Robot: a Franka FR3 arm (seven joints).
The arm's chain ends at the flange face. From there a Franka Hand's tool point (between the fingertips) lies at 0.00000 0.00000 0.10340 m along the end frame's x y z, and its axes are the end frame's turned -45 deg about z.
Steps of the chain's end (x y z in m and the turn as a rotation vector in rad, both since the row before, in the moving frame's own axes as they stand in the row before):
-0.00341, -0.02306, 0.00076, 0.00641, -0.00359, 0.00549
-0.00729, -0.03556, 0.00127, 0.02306, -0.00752, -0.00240
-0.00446, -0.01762, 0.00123, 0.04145, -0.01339, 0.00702
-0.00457, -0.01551, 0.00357, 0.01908, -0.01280, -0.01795
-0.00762, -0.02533, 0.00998, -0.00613, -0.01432, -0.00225
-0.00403, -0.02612, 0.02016, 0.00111, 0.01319, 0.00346
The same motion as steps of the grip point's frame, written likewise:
0.01410, -0.01945, 0.00076, 0.00707, 0.00199, 0.00549
0.02112, -0.03254, 0.00124, 0.02162, 0.01099, -0.00240
0.01137, -0.01961, 0.00113, 0.03878, 0.01984, 0.00702
0.00817, -0.01653, 0.00354, 0.02254, 0.00444, -0.01795
0.01103, -0.02390, 0.00997, 0.00579, -0.01446, -0.00225
0.01666, -0.02043, 0.02015, -0.00854, 0.01011, 0.00346

